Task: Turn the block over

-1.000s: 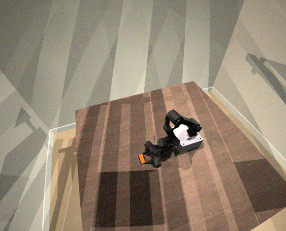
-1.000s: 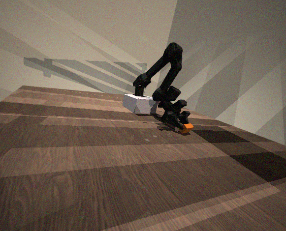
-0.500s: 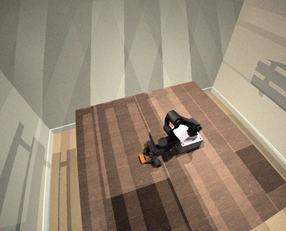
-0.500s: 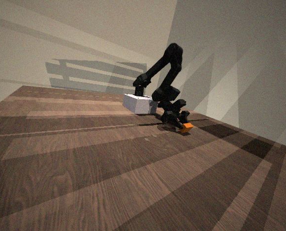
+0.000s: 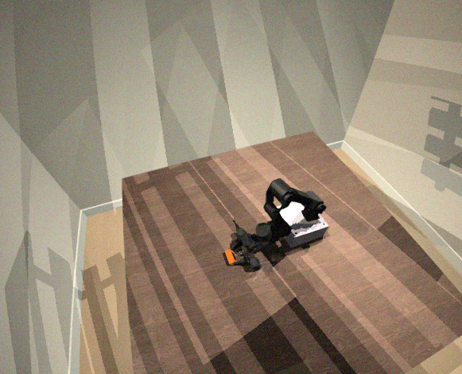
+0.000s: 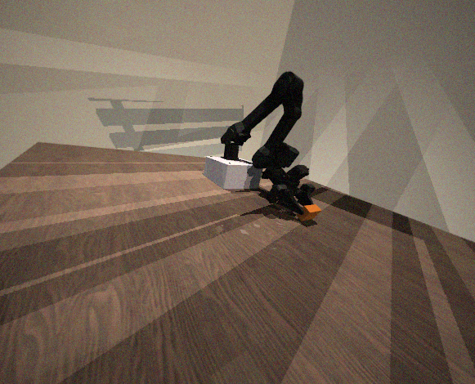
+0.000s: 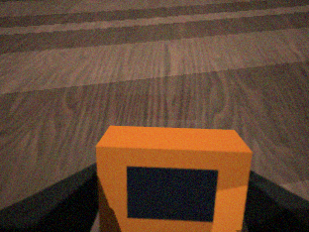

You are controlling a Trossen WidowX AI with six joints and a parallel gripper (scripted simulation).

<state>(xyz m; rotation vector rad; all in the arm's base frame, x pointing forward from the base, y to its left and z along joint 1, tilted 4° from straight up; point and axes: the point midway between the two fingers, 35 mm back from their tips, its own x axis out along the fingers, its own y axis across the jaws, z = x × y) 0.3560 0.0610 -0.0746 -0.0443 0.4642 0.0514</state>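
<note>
My gripper tip is 10 mm past the orange block.
</note>
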